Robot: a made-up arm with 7 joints. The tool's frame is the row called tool.
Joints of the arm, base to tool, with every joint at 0 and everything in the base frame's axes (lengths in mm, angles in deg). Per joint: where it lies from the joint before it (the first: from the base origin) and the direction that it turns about. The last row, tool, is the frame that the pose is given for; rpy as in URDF.
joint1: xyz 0 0 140 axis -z
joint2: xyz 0 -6 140 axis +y
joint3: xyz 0 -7 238 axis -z
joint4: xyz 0 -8 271 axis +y
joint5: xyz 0 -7 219 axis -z
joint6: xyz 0 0 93 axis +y
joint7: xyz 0 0 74 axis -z
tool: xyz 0 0 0 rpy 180 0 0
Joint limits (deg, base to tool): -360..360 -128.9..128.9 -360..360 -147.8..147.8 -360..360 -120.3..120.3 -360..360
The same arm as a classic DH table. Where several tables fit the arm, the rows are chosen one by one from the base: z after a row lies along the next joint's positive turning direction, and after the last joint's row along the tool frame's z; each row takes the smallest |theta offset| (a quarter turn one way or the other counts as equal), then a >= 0, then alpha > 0; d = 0 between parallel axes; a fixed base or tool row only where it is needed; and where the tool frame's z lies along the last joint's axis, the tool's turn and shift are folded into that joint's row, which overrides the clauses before.
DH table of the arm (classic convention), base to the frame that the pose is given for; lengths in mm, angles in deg. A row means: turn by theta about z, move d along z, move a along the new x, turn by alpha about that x. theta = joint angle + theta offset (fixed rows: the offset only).
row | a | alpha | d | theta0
base (fixed) | 0.0 | 180.00 | 0.0 | 0.00
joint1 | 0.0 | 90.00 | -280.0 | 0.00
joint2 | 0.0 | -90.00 | -13.0 | 0.00
joint3 | 0.0 | 90.00 | -509.0 | 0.00
joint4 | 0.0 | -90.00 | -15.0 | 0.00
joint5 | 0.0 | 90.00 | -312.0 | 0.00
joint6 | 0.0 | -90.00 | 0.0 | 0.00
joint7 | 0.0 | 0.00 | -74.0 | 0.00
Joint limits (deg, base to tool): -360.00..360.00 -128.90..128.90 -360.00..360.00 -147.80..147.80 -360.00..360.00 -120.30..120.30 -360.00..360.00

